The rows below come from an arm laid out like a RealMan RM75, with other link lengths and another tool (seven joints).
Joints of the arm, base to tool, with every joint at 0 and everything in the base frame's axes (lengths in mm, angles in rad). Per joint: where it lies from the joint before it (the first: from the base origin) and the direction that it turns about. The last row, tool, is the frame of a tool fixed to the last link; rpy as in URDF.
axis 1: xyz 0 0 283.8 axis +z
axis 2: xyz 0 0 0 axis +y
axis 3: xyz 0 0 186.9 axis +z
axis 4: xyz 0 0 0 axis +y
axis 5: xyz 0 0 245.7 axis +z
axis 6: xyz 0 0 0 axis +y
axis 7: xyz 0 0 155.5 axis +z
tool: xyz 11 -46 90 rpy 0.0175 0 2.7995
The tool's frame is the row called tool.
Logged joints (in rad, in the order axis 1, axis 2, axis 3, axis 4, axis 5, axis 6, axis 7), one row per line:
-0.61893 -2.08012 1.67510 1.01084 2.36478 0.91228 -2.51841
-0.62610 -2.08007 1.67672 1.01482 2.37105 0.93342 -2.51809
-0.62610 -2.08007 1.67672 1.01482 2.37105 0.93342 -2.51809
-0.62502 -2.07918 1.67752 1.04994 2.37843 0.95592 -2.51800
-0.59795 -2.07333 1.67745 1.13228 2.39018 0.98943 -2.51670
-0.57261 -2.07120 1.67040 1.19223 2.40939 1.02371 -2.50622
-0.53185 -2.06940 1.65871 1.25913 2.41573 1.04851 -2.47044
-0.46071 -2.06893 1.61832 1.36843 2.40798 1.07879 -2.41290
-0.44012 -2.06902 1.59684 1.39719 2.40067 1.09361 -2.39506
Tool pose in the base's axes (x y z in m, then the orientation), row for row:
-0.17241 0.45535 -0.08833 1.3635 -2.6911 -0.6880
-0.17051 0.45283 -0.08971 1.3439 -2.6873 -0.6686
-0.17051 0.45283 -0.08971 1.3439 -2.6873 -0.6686
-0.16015 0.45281 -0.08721 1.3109 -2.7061 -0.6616
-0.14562 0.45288 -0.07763 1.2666 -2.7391 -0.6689
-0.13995 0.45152 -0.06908 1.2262 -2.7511 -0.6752
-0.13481 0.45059 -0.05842 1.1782 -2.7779 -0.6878
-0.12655 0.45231 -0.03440 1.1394 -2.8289 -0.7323
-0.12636 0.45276 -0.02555 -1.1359 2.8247 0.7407
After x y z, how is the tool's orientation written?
As a rotation vector, in radians.
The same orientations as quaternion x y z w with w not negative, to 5 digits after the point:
0.44053 -0.86946 -0.22228 0.02366
0.43638 -0.87260 -0.21710 0.03174
0.43638 -0.87260 -0.21710 0.03174
0.42557 -0.87851 -0.21478 0.03138
0.40964 -0.88587 -0.21633 0.02529
0.39710 -0.89093 -0.21866 0.02742
0.38060 -0.89735 -0.22218 0.02338
0.36328 -0.90195 -0.23348 0.00258
-0.36252 0.90149 0.23639 0.00413

